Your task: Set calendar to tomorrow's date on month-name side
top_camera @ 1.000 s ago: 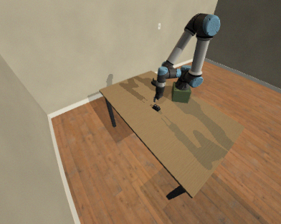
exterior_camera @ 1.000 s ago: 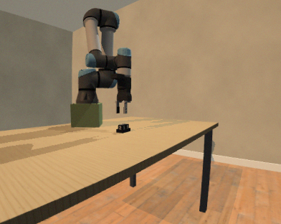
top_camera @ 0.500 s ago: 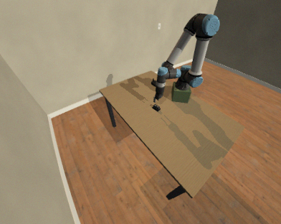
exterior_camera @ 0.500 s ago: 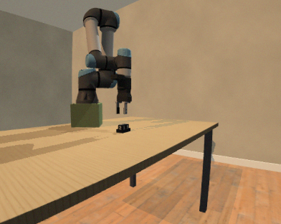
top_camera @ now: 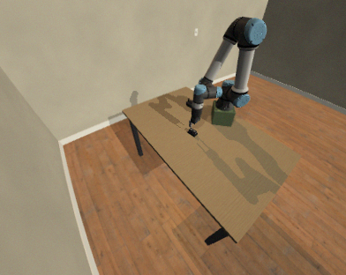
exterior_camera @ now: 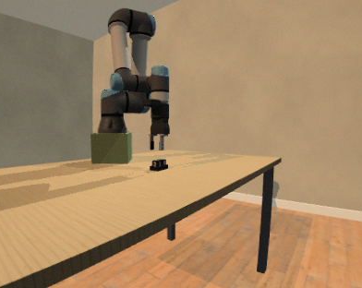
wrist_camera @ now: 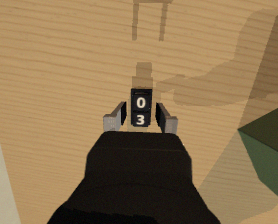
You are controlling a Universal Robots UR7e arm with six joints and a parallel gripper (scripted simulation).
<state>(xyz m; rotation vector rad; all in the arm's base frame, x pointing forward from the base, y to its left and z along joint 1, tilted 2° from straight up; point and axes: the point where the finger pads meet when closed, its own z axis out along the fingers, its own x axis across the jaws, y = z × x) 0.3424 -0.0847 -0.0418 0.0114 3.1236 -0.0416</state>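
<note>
My hand is 2 cm to the right of the black calendar tray and 9 cm above it.
</note>
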